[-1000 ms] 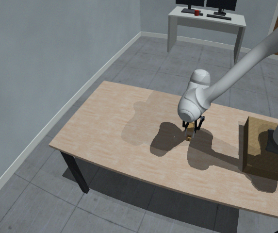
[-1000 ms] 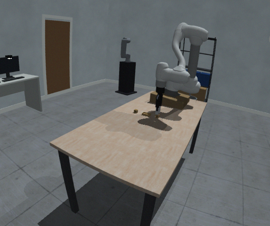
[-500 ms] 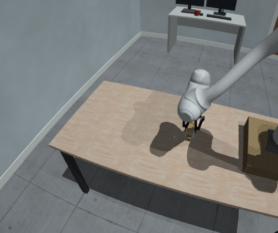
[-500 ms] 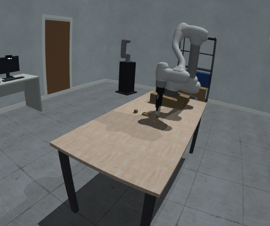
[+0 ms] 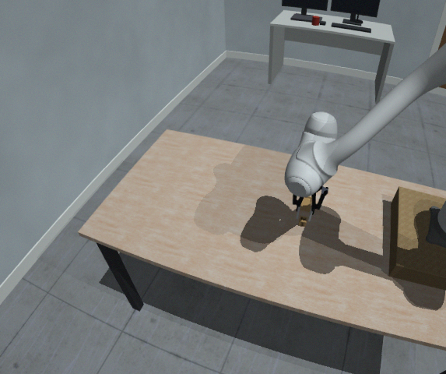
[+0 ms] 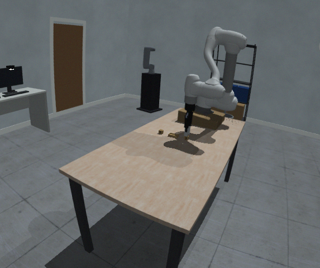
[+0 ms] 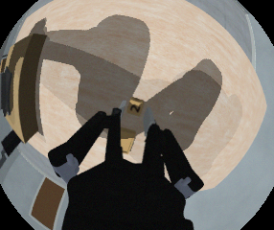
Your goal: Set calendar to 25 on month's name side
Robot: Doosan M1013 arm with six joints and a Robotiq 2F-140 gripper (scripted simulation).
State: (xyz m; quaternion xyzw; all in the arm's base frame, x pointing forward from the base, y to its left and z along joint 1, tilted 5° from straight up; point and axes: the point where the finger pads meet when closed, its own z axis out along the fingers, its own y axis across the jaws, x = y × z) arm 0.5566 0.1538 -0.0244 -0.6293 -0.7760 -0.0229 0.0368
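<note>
My gripper is now 10 cm to the left of the wooden calendar tray, 6 cm above it and 2 cm short of it.
</note>
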